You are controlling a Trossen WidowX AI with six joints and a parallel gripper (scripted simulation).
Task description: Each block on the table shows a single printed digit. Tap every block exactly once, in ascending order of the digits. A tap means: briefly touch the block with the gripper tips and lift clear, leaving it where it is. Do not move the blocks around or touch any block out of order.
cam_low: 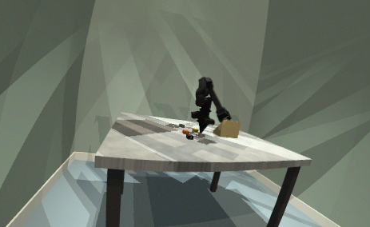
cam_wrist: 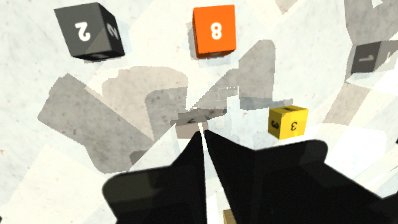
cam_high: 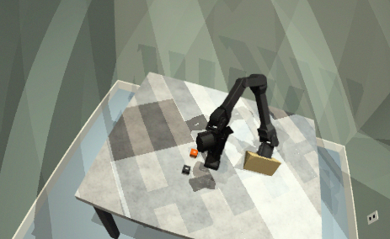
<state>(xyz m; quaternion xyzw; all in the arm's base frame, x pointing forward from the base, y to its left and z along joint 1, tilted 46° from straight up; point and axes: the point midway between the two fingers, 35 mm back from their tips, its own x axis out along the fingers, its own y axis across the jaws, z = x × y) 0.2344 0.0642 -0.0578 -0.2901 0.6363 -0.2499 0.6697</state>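
My gripper tip is 1 cm to the right of the white block and 1 cm above it. From my gripper tip the other things lie so: yellow block 10 cm to the right, 1 cm below; then dark block 10 cm ahead, 8 cm to the left, 1 cm below; then orange block 9 cm ahead, 2 cm to the right, 1 cm below.
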